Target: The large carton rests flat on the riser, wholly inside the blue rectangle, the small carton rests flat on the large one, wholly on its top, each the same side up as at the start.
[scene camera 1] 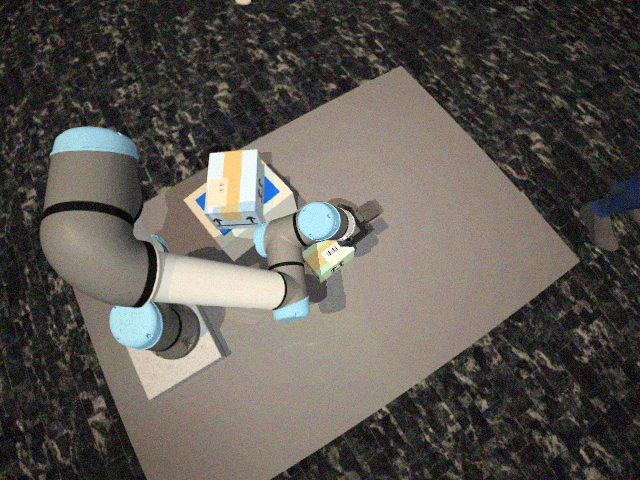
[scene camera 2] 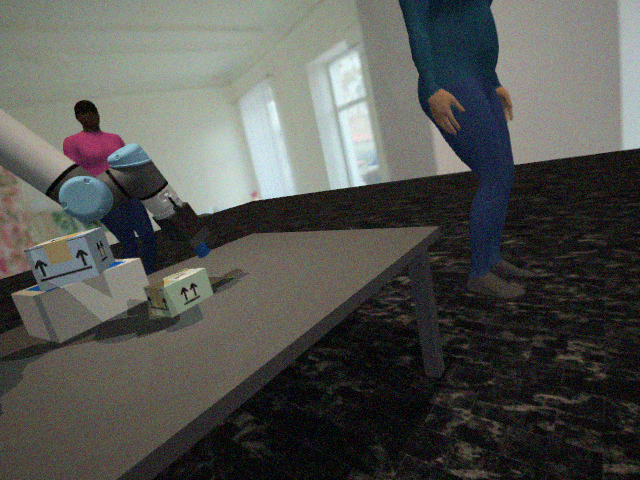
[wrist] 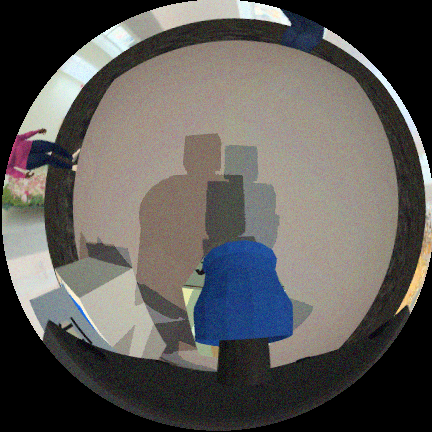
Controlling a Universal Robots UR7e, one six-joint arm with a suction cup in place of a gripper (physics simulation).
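Observation:
The large carton [scene camera 1: 234, 188] [scene camera 2: 69, 260] [wrist: 46, 304], pale blue with an orange tape band, rests upright on the riser [scene camera 1: 202, 215] [scene camera 2: 125, 289] [wrist: 114, 305]. Parts of the blue rectangle [scene camera 1: 269, 191] show beside it; I cannot tell whether the carton is wholly inside. The small carton [scene camera 1: 328, 258] [scene camera 2: 180, 293] [wrist: 189, 299], pale green with arrows up, is on the table near the riser. My gripper [scene camera 2: 202, 250] [wrist: 243, 295], a blue suction cup, is open and bears no carton. In scene camera 2 it hangs tilted above the table beyond the small carton. Scene camera 1 hides its cup.
The arm [scene camera 1: 217, 281] [scene camera 2: 25, 149] reaches across the table [scene camera 1: 439, 206] [scene camera 2: 289, 268] from its base plate [scene camera 1: 165, 372]. The riser is at the lower left in the wrist view. One person [scene camera 2: 465, 118] stands beyond the table, another [scene camera 2: 93, 147] behind the arm.

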